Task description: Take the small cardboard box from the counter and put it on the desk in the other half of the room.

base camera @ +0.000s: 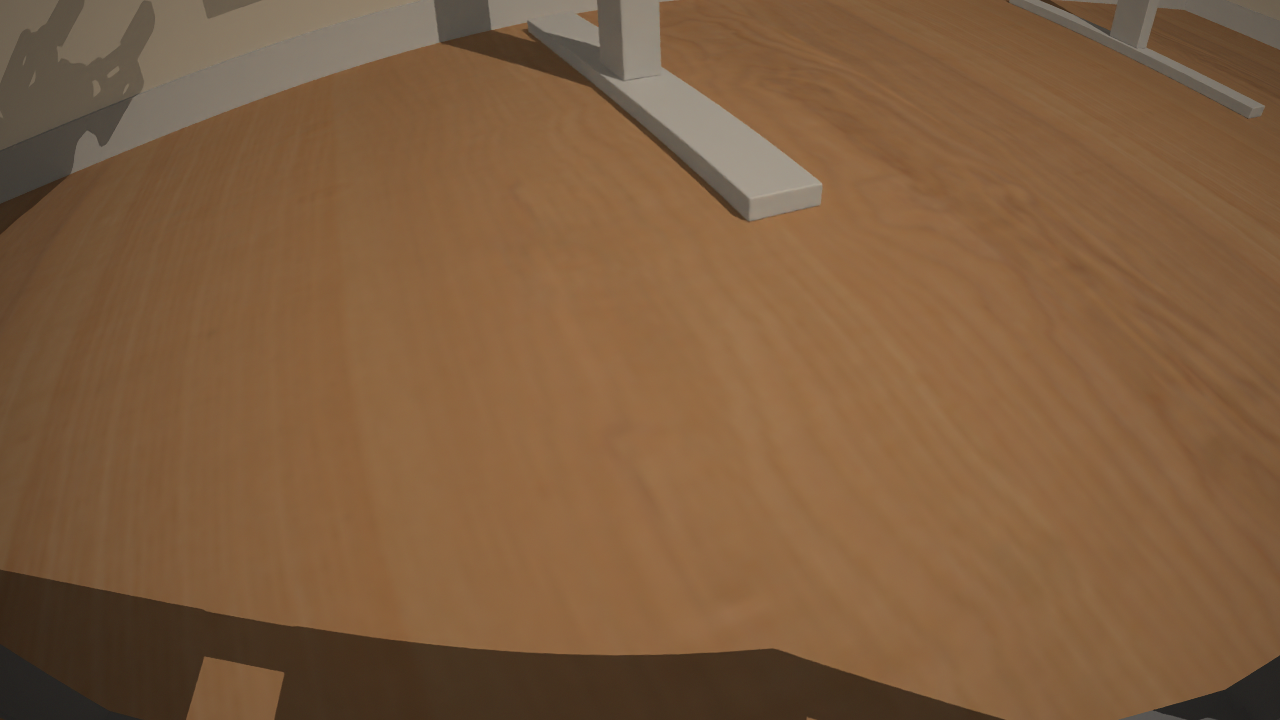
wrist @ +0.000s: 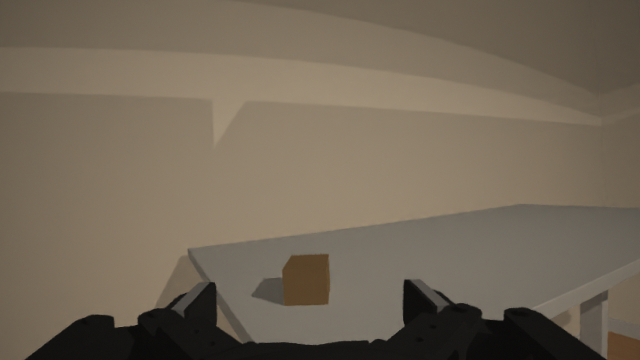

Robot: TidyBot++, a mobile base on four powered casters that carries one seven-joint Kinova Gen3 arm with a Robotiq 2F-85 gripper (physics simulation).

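Frame: origin at the arm's base, x ahead, y left, z up, level; millimetres.
Where they show: gripper, between the fingertips: [wrist: 310, 302].
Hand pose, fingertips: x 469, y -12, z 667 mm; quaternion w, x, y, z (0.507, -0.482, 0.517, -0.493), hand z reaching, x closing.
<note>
Things, the pixels of their top centre, and the offset from my fingertips. "spot": a spot on its surface instead. Level surfaces: height alone.
- small brown cardboard box, centre of its top: [wrist: 307, 261] 352 mm ahead, 4 mm right, 64 mm down
- light grey desk, height of its surface: 114 mm down
- second white foot, a spot on its surface: [base camera: 1181, 80] spot: 825 mm ahead, 1136 mm right, 1057 mm down
- wooden floor, height of its surface: 1064 mm down
The small brown cardboard box [wrist: 306, 281] stands upright on the light grey desk [wrist: 430, 255], near the desk's left end in the wrist view. Its shadow falls to its left. My gripper [wrist: 310, 302] is open and empty. In the wrist view the box appears between the two fingertips but lies beyond them, apart from both. In the base camera view a white leg and long flat foot [base camera: 716, 143] stand on the floor; the desk top, the box and the gripper do not show there.
A second white foot [base camera: 1181, 80] stands farther back at the right of the base camera view. A beige wall [wrist: 320, 165] rises behind the desk, with a pale baseboard [base camera: 295, 67] along the floor. The wooden floor [base camera: 581, 402] carries a dark shadow along its near part.
</note>
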